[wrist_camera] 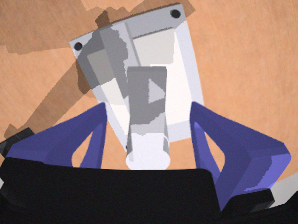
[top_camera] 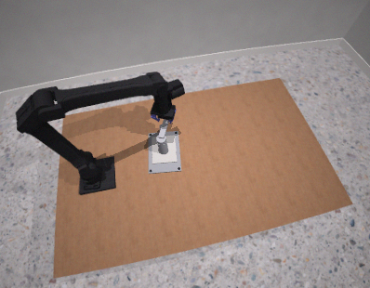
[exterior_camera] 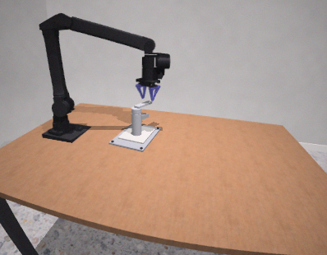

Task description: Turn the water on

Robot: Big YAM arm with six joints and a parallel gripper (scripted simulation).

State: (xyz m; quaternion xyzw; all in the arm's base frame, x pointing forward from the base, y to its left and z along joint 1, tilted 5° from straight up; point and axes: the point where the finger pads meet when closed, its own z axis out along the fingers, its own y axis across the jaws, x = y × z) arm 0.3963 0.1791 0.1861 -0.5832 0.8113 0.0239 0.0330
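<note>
Right now the lever is 1 cm behind my hand, 3 cm to the right of it and 3 cm below it. From my hand the other things lie so: tap (2 cm behind, 5 cm to the right, 8 cm below).
</note>
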